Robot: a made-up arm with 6 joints. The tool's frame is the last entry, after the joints.
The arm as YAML. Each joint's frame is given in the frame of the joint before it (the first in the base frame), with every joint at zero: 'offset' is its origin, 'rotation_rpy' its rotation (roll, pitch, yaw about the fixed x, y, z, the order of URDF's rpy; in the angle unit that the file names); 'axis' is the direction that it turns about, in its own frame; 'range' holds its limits. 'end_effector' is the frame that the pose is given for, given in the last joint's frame.
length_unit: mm
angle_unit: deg
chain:
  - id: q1
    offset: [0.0, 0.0, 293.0]
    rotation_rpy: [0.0, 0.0, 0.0]
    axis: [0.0, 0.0, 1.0]
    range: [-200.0, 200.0]
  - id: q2
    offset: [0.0, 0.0, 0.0]
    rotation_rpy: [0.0, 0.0, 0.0]
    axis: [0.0, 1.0, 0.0]
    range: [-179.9, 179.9]
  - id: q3
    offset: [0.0, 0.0, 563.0]
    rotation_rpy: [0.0, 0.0, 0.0]
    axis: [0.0, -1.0, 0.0]
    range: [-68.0, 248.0]
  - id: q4
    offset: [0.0, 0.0, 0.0]
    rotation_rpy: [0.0, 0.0, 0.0]
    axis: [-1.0, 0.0, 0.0]
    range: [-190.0, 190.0]
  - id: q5
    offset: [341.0, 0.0, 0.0]
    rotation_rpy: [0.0, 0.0, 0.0]
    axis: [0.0, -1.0, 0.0]
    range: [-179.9, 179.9]
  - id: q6
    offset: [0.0, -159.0, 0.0]
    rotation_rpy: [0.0, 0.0, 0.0]
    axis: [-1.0, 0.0, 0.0]
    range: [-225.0, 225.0]
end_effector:
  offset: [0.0, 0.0, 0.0]
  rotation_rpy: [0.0, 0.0, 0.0]
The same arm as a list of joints. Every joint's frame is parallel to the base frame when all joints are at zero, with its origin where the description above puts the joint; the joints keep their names.
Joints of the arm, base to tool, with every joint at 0 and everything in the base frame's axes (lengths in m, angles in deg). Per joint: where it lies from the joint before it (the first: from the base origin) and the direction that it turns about. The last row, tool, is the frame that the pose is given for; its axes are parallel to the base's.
q1: xyz 0.0000 0.0000 0.2930 axis +z
q2: xyz 0.0000 0.0000 0.0000 axis +y
q3: xyz 0.0000 0.0000 0.5630 axis -y
q4: xyz 0.0000 0.0000 0.0000 axis -x
q5: xyz 0.3410 0.0000 0.0000 axis -y
q6: xyz 0.0000 -0.1590 0.0000 axis -x
tool: xyz 0.0000 0.0000 0.0000
Joint limits (deg, base to tool): -200.00..200.00 -179.90..179.90 -68.00..248.00 -190.00..190.00 -179.90..179.90 -225.00..225.00

